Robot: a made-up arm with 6 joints. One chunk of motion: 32 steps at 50 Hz.
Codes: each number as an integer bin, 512 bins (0 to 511) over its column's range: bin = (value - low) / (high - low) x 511, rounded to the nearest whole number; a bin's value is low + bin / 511 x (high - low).
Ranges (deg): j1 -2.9..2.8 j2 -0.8..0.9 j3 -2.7..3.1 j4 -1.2..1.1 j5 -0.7..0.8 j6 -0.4..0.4
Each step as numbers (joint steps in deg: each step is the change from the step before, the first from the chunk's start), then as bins.
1 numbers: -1.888 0.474 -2.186 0.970 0.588 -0.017
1 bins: 91 383 45 482 439 245
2 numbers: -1.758 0.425 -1.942 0.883 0.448 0.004
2 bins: 102 368 67 463 391 258
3 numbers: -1.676 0.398 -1.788 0.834 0.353 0.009
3 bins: 110 360 80 452 359 261
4 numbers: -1.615 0.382 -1.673 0.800 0.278 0.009
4 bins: 115 355 90 444 333 261
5 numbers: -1.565 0.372 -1.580 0.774 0.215 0.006
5 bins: 120 352 99 439 312 259
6 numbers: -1.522 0.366 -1.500 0.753 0.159 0.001
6 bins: 124 350 106 434 293 256
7 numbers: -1.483 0.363 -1.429 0.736 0.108 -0.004
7 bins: 127 350 112 430 275 253
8 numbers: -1.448 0.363 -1.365 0.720 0.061 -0.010
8 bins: 130 350 118 427 259 249
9 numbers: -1.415 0.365 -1.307 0.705 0.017 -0.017
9 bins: 133 350 123 423 244 245
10 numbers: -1.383 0.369 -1.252 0.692 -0.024 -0.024
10 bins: 136 351 128 420 230 240
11 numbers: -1.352 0.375 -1.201 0.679 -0.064 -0.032
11 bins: 139 353 132 417 217 235
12 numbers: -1.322 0.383 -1.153 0.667 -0.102 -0.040
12 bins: 141 356 136 415 204 230
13 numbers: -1.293 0.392 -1.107 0.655 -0.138 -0.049
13 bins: 144 358 140 412 191 224
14 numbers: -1.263 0.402 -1.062 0.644 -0.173 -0.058
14 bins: 147 361 144 410 180 218
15 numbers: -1.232 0.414 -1.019 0.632 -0.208 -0.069
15 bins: 150 365 148 407 168 211
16 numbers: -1.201 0.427 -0.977 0.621 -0.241 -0.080
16 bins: 152 369 152 405 156 204
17 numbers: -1.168 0.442 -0.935 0.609 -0.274 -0.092
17 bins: 155 373 156 402 145 197
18 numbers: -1.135 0.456 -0.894 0.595 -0.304 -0.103
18 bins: 158 378 159 399 135 190
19 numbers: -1.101 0.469 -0.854 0.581 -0.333 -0.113
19 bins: 161 381 163 396 125 183
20 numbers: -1.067 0.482 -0.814 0.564 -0.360 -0.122
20 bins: 164 385 166 392 116 178
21 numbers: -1.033 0.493 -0.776 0.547 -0.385 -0.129
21 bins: 167 389 170 388 107 173
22 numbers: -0.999 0.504 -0.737 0.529 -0.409 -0.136
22 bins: 170 392 173 384 99 169
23 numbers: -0.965 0.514 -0.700 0.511 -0.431 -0.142
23 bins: 173 395 176 380 92 165
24 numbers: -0.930 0.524 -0.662 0.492 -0.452 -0.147
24 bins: 177 398 180 376 84 162
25 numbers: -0.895 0.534 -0.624 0.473 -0.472 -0.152
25 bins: 180 401 183 372 78 158
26 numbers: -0.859 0.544 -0.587 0.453 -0.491 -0.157
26 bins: 183 404 186 367 71 155
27 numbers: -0.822 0.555 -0.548 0.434 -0.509 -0.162
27 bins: 186 407 190 363 65 152
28 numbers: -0.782 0.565 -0.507 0.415 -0.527 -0.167
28 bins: 190 410 193 359 59 149
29 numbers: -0.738 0.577 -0.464 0.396 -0.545 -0.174
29 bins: 194 414 197 355 53 144
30 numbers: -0.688 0.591 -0.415 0.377 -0.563 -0.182
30 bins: 198 418 201 350 47 139
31 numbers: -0.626 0.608 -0.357 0.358 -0.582 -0.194
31 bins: 204 423 206 346 40 132
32 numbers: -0.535 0.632 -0.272 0.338 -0.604 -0.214
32 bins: 212 430 214 342 33 119
